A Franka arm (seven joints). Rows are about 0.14 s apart.
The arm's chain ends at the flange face. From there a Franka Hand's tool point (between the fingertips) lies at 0.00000 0.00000 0.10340 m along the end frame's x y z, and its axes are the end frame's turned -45 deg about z.
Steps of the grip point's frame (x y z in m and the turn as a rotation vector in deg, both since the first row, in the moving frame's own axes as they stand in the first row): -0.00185 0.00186 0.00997 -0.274 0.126 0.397; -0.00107 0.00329 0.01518 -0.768 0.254 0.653; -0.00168 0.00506 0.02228 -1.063 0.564 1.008; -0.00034 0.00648 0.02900 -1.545 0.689 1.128
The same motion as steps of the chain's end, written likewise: -0.00050 0.00243 0.00997 -0.105 0.283 0.397; 0.00027 0.00242 0.01519 -0.363 0.723 0.653; 0.00032 0.00411 0.02230 -0.353 1.150 1.008; 0.00150 0.00370 0.02905 -0.605 1.580 1.128
